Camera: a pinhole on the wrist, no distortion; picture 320 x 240 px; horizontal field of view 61.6 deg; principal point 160.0 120.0 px. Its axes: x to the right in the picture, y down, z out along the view. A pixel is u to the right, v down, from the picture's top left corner.
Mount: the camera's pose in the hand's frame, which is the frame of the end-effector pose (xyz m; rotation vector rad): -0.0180 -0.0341 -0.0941 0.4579 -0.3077 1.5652
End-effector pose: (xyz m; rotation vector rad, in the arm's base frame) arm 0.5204 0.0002 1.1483 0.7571 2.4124 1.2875
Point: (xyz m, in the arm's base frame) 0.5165 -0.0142 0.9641
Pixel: 128 127
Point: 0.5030 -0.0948 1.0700
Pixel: 42 210
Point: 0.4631 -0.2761 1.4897
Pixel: behind the camera
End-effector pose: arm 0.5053 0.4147 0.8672 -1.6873 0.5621 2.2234
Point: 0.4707 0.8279 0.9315
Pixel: 90 169
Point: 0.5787 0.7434 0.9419
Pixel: 27 214
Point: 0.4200 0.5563 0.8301
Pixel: 223 57
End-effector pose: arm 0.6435 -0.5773 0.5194 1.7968 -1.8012 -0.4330
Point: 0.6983 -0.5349 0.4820
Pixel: 202 231
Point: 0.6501 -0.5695 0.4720
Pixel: 306 138
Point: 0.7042 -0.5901 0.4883
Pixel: 188 64
